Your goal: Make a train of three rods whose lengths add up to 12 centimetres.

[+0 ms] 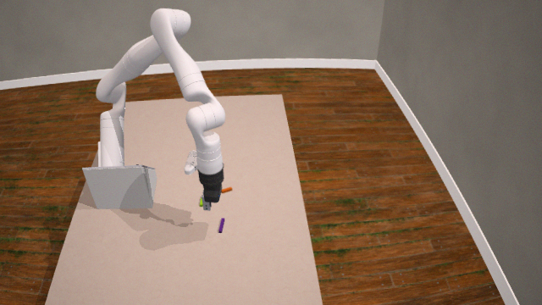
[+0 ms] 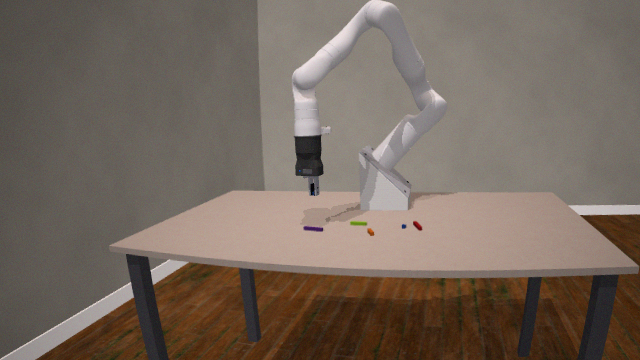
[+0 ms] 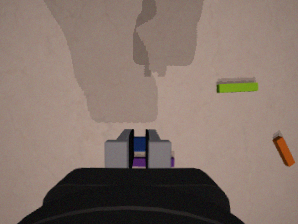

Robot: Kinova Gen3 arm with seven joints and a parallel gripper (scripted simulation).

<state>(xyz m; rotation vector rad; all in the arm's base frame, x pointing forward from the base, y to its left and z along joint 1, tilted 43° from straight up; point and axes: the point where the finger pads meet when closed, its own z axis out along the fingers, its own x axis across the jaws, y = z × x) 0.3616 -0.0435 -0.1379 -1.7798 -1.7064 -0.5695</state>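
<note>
The purple rod is 40 mm ahead of my hand, 10 mm to the left of it and 110 mm below it. Round my hand: orange rod: 40 mm ahead, 180 mm to the left, 110 mm below; then lime rod: 40 mm behind, 120 mm to the left, 110 mm below; then red rod: 40 mm behind, 310 mm to the left, 110 mm below.
</note>
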